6 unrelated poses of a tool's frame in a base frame.
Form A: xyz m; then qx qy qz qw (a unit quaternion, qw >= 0).
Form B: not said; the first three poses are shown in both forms.
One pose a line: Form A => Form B
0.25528 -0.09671 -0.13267 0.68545 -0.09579 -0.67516 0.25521 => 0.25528 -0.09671 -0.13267; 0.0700 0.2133 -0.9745; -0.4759 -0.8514 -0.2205; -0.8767 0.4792 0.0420
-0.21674 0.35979 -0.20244 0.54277 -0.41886 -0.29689 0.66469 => -0.21674 0.35979 -0.20244; 0.4728 -0.0600 -0.8791; -0.8494 0.2345 -0.4728; 0.2345 0.9703 0.0599
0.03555 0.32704 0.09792 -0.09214 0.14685 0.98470 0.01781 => 0.03555 0.32704 0.09792; -0.9824 -0.0621 -0.1762; 0.0080 -0.9562 0.2925; -0.1867 0.2859 0.9399
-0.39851 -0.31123 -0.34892 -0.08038 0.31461 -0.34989 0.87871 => -0.39851 -0.31123 -0.34892; 0.5572 0.5643 0.6092; -0.6655 0.7422 -0.0789; -0.4967 -0.3614 0.7891
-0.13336 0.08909 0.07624 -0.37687 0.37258 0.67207 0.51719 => -0.13336 0.08909 0.07624; -0.1810 -0.9760 -0.1212; 0.4143 -0.1874 0.8906; -0.8919 0.1110 0.4383
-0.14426 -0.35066 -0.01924 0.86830 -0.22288 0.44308 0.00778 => -0.14426 -0.35066 -0.01924; 0.5080 -0.3939 0.7660; -0.3802 -0.9005 -0.2110; 0.7729 -0.1840 -0.6072
